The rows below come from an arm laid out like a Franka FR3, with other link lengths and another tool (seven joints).
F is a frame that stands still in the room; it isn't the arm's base.
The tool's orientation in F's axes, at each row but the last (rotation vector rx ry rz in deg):
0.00 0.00 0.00
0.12 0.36 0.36
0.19 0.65 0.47
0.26 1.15 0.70
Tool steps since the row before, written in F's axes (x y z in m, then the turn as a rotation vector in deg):
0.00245 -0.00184 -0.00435 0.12 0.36 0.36
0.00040 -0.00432 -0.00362 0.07 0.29 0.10
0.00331 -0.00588 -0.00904 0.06 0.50 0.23
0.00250 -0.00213 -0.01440 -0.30 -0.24 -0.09
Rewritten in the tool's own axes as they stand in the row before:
0.00245 -0.00184 -0.00435 0.12 0.36 0.36
0.00040 -0.00433 -0.00361 0.07 0.29 0.10
0.00336 -0.00594 -0.00898 0.06 0.50 0.23
0.00276 -0.00223 -0.01434 -0.30 -0.24 -0.09

